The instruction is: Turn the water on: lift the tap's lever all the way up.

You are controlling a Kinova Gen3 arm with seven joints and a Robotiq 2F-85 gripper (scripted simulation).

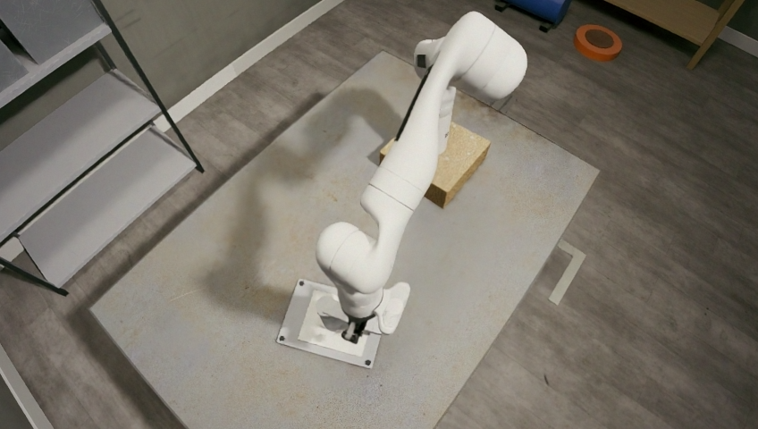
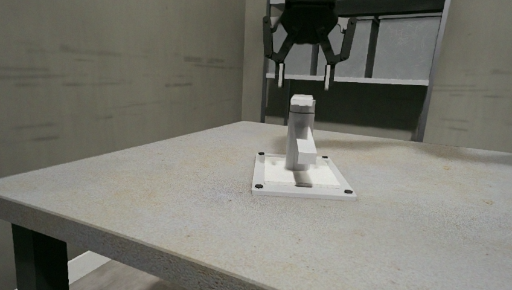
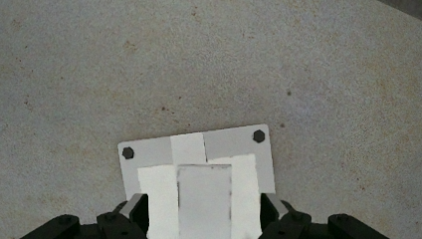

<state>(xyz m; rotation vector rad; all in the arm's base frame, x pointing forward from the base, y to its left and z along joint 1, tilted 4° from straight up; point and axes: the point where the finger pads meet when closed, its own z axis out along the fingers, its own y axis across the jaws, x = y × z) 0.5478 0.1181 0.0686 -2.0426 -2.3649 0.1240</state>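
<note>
The lever lies 30 mm to the right of my hand and 30 mm below it. Also, from my hand: white tap: 10 mm ahead, 60 mm to the right, 90 mm below.
</note>
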